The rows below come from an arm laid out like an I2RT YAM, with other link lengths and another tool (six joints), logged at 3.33 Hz.
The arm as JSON. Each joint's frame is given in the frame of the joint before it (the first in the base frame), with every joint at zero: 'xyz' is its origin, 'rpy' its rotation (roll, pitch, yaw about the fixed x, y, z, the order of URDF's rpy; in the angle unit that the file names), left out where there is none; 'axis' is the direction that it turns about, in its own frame. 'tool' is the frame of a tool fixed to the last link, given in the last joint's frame.
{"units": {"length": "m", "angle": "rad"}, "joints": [
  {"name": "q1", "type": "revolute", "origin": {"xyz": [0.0, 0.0, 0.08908]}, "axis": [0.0, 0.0, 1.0]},
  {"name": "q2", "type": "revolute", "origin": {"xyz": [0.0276, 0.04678, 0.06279]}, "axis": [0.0, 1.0, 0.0]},
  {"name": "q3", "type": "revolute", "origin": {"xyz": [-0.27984, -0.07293, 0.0]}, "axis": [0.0, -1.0, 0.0]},
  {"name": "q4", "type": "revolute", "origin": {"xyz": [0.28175, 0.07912, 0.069]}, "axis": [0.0, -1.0, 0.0]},
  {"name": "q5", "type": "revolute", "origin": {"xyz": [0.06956, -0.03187, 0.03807]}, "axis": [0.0, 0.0, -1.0]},
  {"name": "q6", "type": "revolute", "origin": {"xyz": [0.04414, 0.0, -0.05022]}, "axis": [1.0, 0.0, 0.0]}
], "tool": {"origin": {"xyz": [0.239, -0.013, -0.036], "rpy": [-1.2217, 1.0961, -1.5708]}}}
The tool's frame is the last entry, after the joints.
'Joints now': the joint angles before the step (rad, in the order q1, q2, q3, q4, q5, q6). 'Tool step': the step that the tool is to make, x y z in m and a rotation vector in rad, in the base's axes. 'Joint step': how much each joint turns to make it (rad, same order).
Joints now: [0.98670, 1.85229, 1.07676, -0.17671, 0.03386, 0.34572]
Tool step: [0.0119, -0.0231, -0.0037, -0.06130, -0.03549, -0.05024]
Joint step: [-0.00023, -0.00497, -0.00663, -0.03030, 0.08058, 0.00527]
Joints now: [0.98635, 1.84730, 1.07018, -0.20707, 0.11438, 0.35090]
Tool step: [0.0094, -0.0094, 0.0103, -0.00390, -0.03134, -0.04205]
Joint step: [-0.00156, -0.03053, -0.01089, -0.00803, 0.04607, 0.01797]
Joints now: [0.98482, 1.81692, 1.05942, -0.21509, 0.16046, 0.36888]
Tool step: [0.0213, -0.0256, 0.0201, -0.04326, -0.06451, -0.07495]
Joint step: [-0.00851, -0.04392, 0.00661, -0.05299, 0.10159, 0.01154]
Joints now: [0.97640, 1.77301, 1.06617, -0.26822, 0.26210, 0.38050]
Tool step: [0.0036, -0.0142, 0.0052, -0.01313, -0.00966, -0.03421]
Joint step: [-0.00826, -0.02598, -0.01220, -0.02285, 0.02723, 0.01348]
